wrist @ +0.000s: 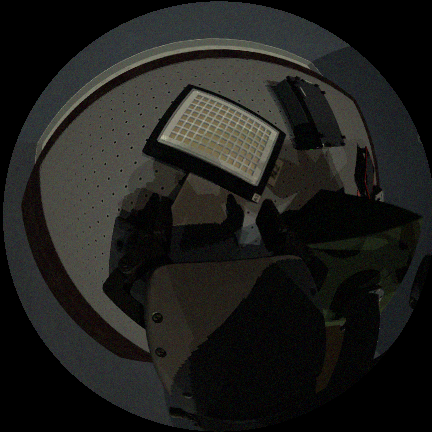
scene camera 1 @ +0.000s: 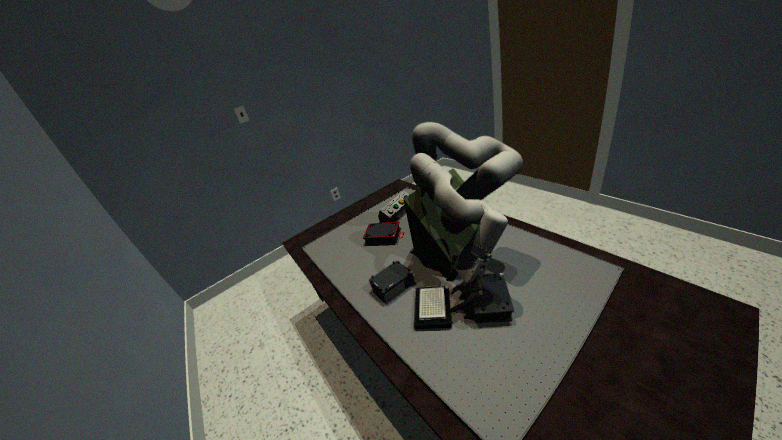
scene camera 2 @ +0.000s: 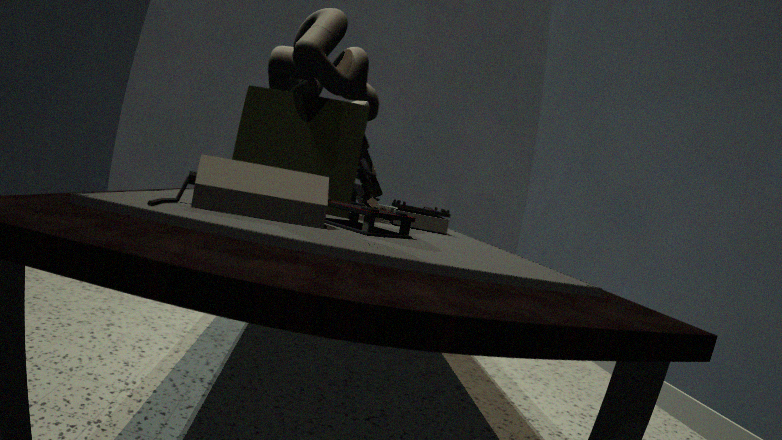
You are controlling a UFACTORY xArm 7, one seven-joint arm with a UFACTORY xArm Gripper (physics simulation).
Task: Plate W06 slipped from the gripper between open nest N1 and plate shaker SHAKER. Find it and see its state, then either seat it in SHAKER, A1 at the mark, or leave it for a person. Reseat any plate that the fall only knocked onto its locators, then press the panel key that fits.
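Frame: origin at the arm's base, x up, y right, z ahead, level; metres.
Seen in the pictures: gripper, fingertip midpoint: (wrist: 217, 208) (scene camera 1: 455, 289) (scene camera 2: 374, 195); arm's base, origin of the base link: (wrist: 362, 302) (scene camera 2: 287, 135).
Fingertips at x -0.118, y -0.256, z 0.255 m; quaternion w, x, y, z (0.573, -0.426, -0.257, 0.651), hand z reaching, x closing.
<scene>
Offsets run from my fingertips to a thing's top centre. "spot": to the spot under its first point. Level surfaces: height alone.
My gripper (scene camera 1: 454, 297) (wrist: 217, 208) is open and low, between the black nest marked N2 and a dark flat unit. A tan-grey slab-like surface @[spot: dx -0.032, dy -0.014, dz +0.011 m] (wrist: 197, 197) lies between and beyond the fingers in the wrist view, partly shadowed; whether it is plate W06, and how it rests, I cannot tell. A pale multiwell plate @[dx -0.024, dy +0.032, dz +0.082 m] (scene camera 1: 432, 302) (wrist: 220, 135) sits in nest N2 @[dx -0.035, dy +0.033, dz +0.083 m] (scene camera 1: 432, 326) (wrist: 215, 181) and looks level. A dark box with corner posts @[spot: dx -0.009, dy +0.203, dz +0.134 m] (scene camera 1: 392, 279) (wrist: 317, 112) stands beside it, its label unreadable. The panel with coloured keys @[dx +0.021, dy +0.670, dz -0.178 m] (scene camera 1: 394, 206) stands farther back.
The dark flat unit @[dx +0.001, dy -0.079, dz -0.079 m] (scene camera 1: 494, 299) (wrist: 120, 240) stands close to my gripper. A tall green block (scene camera 1: 442, 235) (scene camera 2: 300, 142) (wrist: 370, 255) stands at the arm's other side. A red-edged dark stand (scene camera 1: 382, 232) (wrist: 364, 172) is near the key panel. All sit on a perforated grey board @[dx -0.063 m] (scene camera 1: 492, 372).
</scene>
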